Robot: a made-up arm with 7 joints. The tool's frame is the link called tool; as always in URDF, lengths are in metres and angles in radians. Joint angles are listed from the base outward. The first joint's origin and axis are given. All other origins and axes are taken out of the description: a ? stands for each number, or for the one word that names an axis. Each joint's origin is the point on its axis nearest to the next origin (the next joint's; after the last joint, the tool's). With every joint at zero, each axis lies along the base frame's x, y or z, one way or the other. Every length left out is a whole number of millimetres.
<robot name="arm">
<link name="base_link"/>
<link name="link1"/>
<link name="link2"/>
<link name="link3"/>
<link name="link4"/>
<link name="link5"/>
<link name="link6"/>
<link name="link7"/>
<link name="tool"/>
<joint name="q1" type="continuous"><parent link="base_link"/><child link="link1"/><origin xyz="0 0.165 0"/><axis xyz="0 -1 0"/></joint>
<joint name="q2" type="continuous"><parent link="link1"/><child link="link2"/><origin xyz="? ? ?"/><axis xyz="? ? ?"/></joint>
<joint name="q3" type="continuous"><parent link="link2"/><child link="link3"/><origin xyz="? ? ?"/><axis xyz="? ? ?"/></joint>
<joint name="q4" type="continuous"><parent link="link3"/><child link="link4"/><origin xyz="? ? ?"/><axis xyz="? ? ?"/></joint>
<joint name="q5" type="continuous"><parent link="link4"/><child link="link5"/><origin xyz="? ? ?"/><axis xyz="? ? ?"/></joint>
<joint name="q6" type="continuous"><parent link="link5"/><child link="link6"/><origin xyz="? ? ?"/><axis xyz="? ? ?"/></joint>
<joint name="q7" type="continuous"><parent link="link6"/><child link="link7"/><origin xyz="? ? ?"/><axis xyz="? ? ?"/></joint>
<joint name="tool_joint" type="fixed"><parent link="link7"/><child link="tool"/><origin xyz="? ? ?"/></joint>
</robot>
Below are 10 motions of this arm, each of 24 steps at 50 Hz.
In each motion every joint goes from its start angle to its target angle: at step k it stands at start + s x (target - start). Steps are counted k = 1, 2, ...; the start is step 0. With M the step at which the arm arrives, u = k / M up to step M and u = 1 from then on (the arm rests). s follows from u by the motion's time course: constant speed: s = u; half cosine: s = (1 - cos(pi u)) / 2; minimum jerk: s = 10 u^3 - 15 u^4 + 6 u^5.
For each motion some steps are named. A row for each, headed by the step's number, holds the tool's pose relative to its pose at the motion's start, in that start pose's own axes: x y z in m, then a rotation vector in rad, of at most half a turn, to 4 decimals.
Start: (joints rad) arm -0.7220 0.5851 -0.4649 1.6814 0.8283 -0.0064 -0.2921
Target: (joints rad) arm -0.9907 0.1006 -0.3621 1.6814 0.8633 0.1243 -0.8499
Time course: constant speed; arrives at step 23
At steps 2, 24:
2: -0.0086 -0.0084 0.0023 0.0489 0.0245 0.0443
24: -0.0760 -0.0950 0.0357 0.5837 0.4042 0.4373

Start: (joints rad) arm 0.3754 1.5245 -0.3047 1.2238 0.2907 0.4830 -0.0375
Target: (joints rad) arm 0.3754 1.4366 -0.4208 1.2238 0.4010 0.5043 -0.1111
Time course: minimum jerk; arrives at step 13
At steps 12, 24:
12: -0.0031 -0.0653 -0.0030 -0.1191 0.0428 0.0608
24: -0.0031 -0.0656 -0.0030 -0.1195 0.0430 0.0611

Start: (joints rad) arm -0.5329 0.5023 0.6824 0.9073 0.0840 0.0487 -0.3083
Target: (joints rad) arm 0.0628 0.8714 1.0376 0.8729 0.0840 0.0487 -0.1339
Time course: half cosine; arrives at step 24
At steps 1, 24:
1: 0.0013 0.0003 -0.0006 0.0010 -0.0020 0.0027
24: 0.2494 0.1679 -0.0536 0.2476 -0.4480 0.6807

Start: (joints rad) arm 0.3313 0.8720 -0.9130 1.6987 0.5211 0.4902 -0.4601
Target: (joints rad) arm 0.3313 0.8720 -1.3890 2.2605 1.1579 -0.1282 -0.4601
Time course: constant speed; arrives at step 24
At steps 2, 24:
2: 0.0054 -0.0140 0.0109 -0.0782 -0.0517 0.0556
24: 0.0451 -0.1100 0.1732 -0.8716 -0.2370 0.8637

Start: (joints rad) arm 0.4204 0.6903 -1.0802 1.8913 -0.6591 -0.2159 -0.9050
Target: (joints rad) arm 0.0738 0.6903 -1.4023 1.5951 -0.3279 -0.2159 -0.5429
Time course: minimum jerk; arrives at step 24
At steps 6, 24:
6: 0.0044 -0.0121 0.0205 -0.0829 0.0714 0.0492
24: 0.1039 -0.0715 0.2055 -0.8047 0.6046 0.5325

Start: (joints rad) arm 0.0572 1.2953 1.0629 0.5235 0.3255 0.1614 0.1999
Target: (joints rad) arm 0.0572 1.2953 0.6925 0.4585 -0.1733 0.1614 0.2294
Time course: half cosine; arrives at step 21
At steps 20, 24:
20: -0.0418 -0.0361 -0.0089 -0.0660 0.2553 -0.8005
24: -0.0421 -0.0363 -0.0090 -0.0665 0.2566 -0.8051

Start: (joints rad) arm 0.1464 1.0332 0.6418 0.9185 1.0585 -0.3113 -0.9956
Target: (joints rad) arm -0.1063 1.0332 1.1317 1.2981 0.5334 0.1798 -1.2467
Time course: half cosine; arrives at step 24
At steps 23, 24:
23: 0.1394 -0.0007 0.0095 0.2043 -0.4035 -0.2664
24: 0.1401 -0.0006 0.0096 0.2061 -0.4058 -0.2672

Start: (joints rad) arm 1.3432 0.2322 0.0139 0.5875 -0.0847 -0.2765 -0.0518
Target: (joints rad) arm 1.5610 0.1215 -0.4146 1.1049 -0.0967 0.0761 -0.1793
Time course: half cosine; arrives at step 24
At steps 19, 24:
19: 0.2383 -0.1099 -0.0058 -0.1472 -0.3934 -0.1294
24: 0.2635 -0.1228 0.0047 -0.1633 -0.4415 -0.1415

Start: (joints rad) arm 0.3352 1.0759 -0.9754 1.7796 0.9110 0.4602 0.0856
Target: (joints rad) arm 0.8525 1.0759 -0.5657 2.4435 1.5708 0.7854 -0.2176
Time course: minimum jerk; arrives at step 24
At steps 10, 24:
10: 0.1081 -0.0190 0.0643 -0.0178 -0.2582 -0.0020
24: 0.1896 -0.1198 0.2197 -0.1238 -0.5732 -0.2727

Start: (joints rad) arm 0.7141 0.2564 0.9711 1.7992 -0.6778 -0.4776 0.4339
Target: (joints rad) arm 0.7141 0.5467 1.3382 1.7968 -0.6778 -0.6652 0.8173
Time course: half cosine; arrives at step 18
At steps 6, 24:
6: -0.0150 0.0377 0.0080 -0.0348 0.0072 -0.1084
24: -0.0338 0.1524 0.0417 -0.1287 0.0814 -0.4269

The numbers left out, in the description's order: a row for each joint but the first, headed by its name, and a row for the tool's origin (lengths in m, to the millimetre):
q2: xyz 0 0 0, axis 1 0 0
q3: xyz 0 0 -0.273, axis 0 0 1
q4: xyz 0 0 0, axis 0 -1 0
q5: xyz 0 0 -0.304, axis 0 0 1
q6: xyz 0 0 0, axis 0 1 0
q7: xyz 0 0 0, axis -1 0 0
tool: xyz 0 0 0

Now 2 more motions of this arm.
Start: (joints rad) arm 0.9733 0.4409 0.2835 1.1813 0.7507 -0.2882 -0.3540
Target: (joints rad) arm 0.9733 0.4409 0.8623 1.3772 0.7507 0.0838 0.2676
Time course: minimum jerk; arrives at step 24
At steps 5, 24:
5: 0.0096 0.0039 -0.0043 -0.0202 -0.0055 0.0113
24: 0.1497 0.0888 -0.0237 -0.3308 -0.1433 0.1426

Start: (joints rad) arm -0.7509 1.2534 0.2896 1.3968 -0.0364 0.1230 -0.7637
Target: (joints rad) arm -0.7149 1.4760 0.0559 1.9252 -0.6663 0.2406 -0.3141
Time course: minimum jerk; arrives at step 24
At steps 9, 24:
9: 0.0502 0.0047 0.0029 -0.1181 -0.2583 -0.0939
24: 0.1596 0.0290 0.0528 -0.2790 -0.8540 -0.4192

